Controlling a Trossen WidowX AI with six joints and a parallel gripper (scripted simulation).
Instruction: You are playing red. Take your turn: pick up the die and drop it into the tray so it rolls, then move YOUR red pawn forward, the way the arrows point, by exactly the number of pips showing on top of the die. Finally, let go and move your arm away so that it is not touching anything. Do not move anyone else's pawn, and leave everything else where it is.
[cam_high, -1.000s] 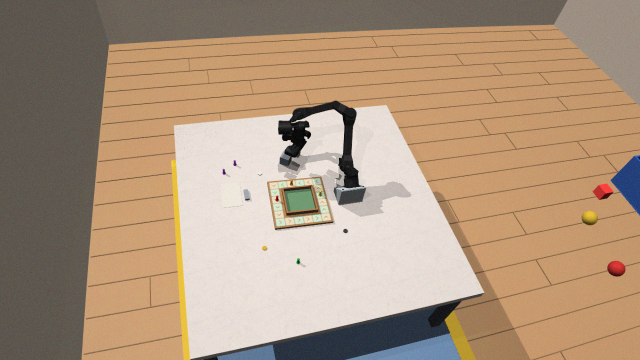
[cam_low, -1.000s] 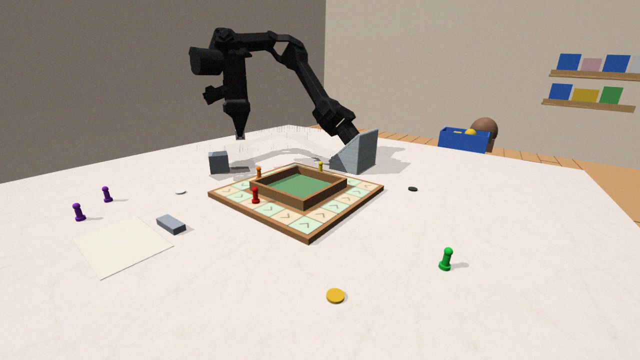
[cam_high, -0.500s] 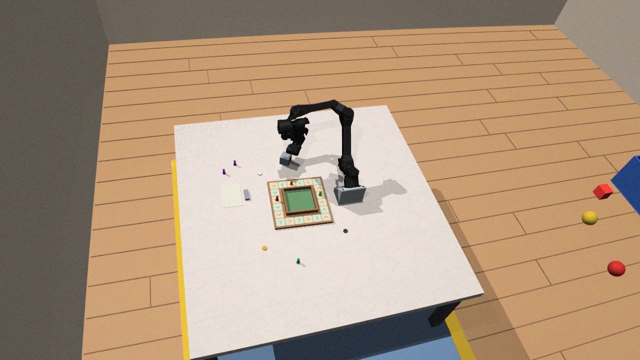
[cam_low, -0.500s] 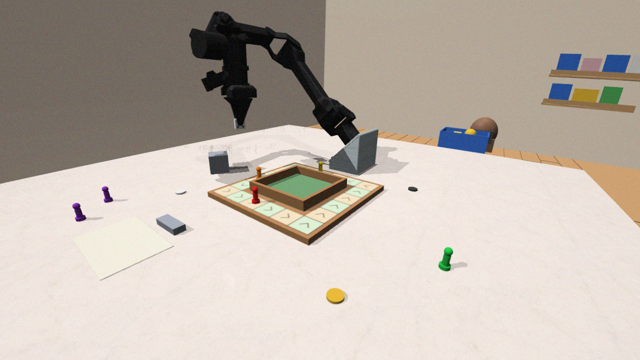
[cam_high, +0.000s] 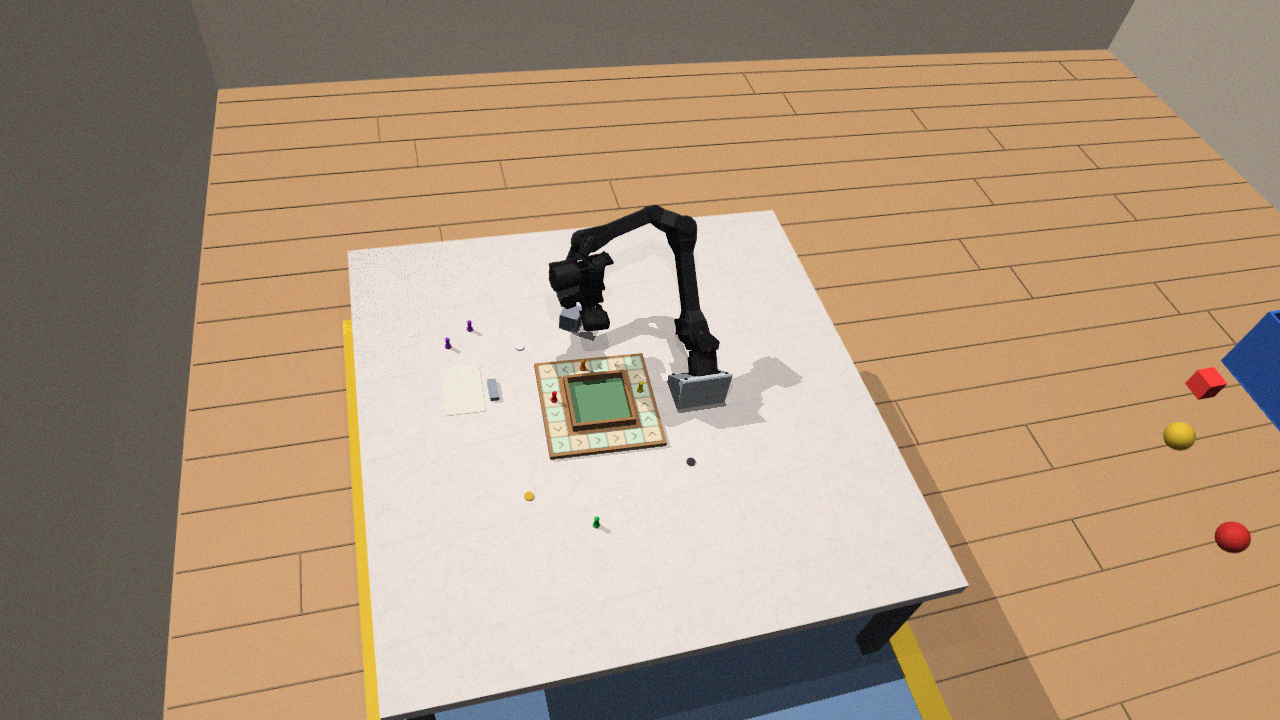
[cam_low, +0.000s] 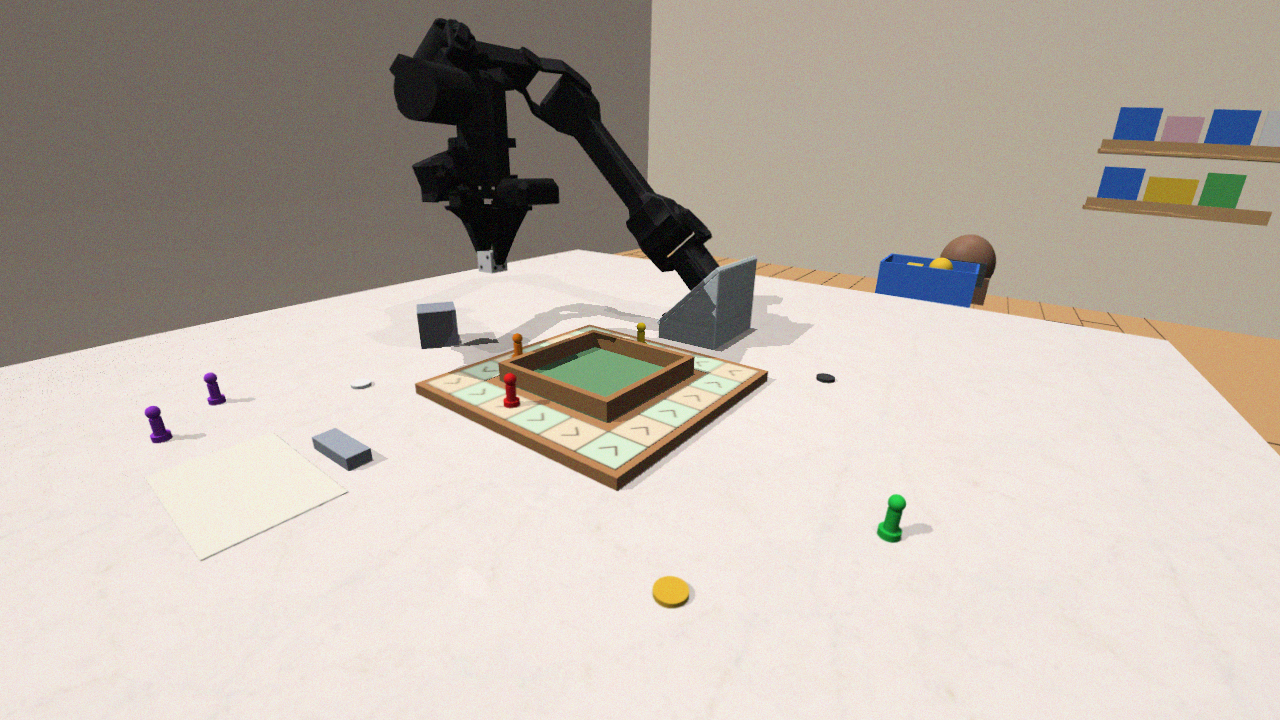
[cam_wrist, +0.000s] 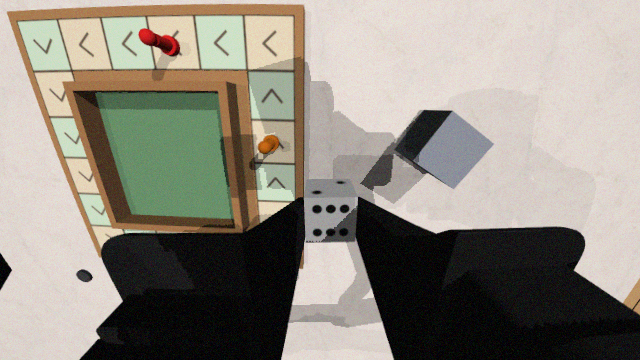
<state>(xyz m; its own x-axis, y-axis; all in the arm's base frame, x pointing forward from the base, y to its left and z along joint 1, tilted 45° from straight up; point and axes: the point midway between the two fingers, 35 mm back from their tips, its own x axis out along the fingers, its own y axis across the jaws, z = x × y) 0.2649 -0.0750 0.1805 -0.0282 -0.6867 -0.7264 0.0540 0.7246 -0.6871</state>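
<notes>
Right now the red pawn is 12 cm ahead of my gripper tip, 14 cm to the left of it and 9 cm below it. From my gripper tip the other things lie so: grey cube 1 cm ahead, 11 cm to the right, 10 cm below; green tray 1 cm ahead, 17 cm to the left, 11 cm below; orange pawn 2 cm ahead, 6 cm to the left, 9 cm below.
</notes>
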